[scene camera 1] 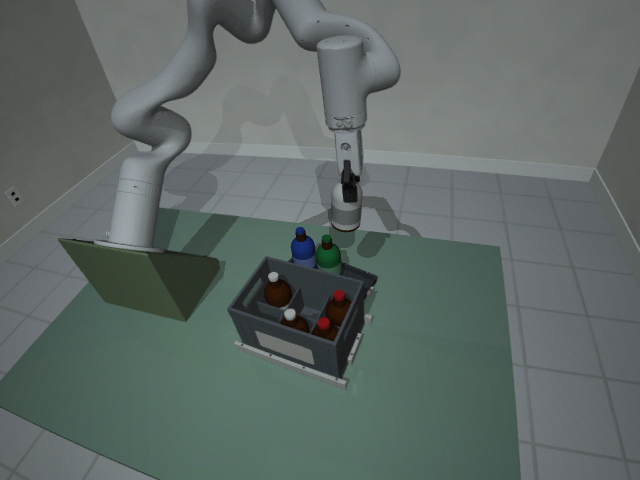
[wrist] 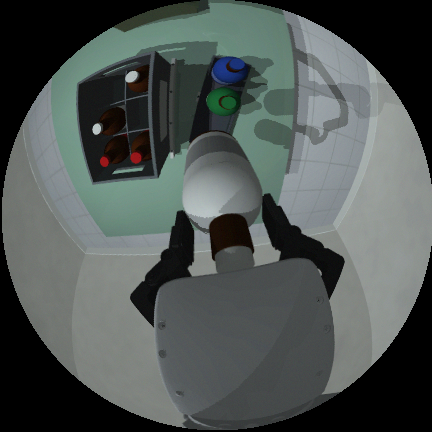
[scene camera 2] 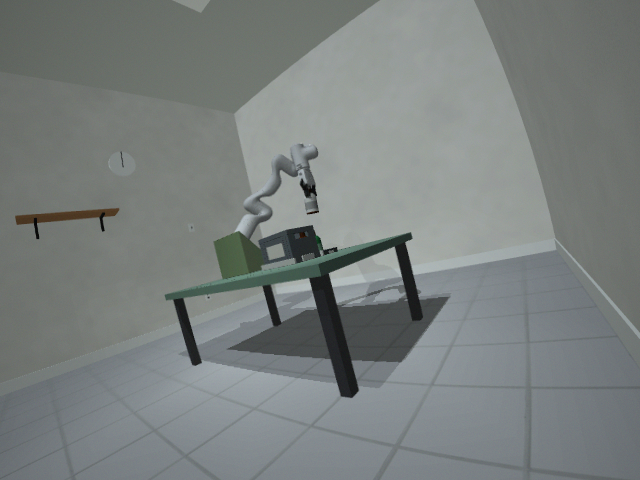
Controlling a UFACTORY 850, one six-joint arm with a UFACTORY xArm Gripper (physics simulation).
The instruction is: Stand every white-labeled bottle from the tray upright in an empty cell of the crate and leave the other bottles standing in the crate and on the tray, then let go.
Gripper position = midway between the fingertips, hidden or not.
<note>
In view: the gripper (scene camera 1: 351, 191), a white bottle (scene camera 1: 345, 216), a green bottle (scene camera 1: 328, 256), a blue bottle (scene camera 1: 303, 250) and a white-capped brown bottle (scene camera 1: 277, 292).
The green bottle is seen too in the wrist view (wrist: 223, 101). The blue bottle also shows in the wrist view (wrist: 226, 70). The gripper also shows in the wrist view (wrist: 225, 212).
</note>
